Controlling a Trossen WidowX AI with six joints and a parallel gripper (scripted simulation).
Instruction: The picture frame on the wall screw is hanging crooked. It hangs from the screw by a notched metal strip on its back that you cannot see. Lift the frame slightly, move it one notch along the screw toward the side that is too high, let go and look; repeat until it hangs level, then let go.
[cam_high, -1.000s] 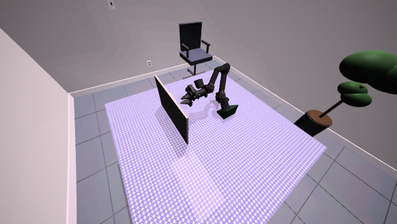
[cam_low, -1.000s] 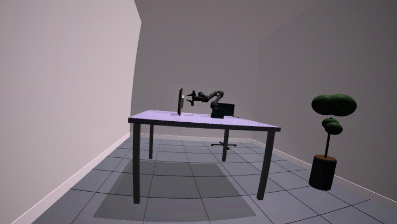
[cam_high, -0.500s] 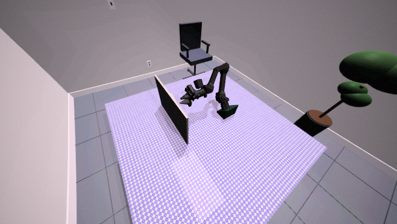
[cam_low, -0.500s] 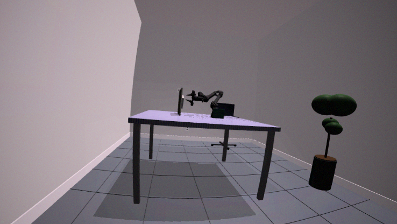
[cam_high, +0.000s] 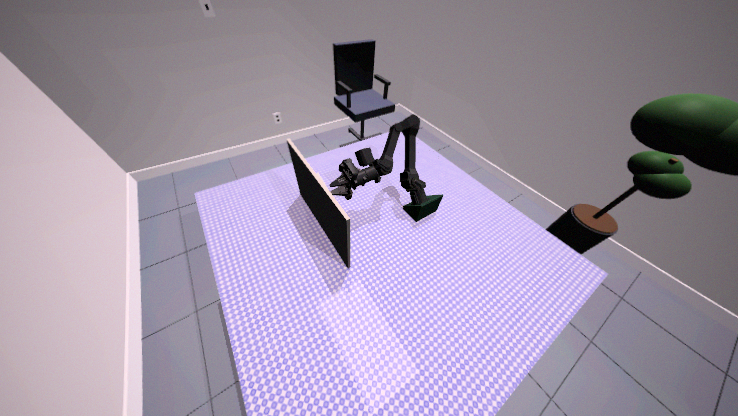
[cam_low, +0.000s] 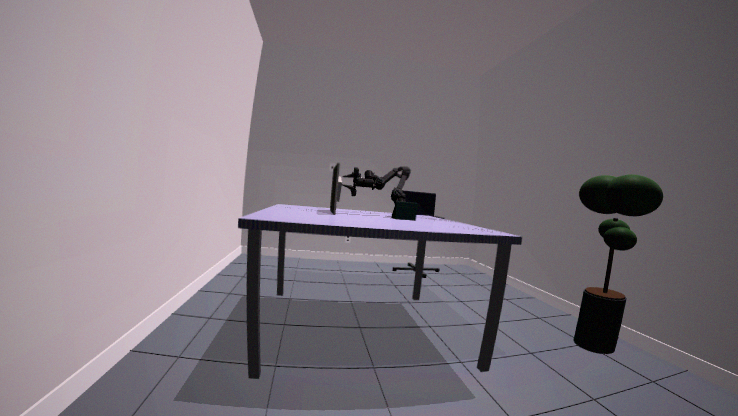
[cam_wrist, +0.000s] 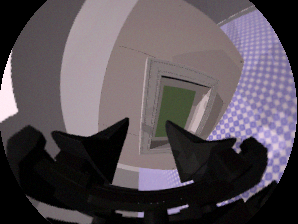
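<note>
Now: the picture frame 3 cm ahead of my gripper tip, 1 cm to the right of it and 5 cm below it. Round my gripper tip: wall panel (4 cm ahead, 2 cm to the right, 6 cm below).
</note>
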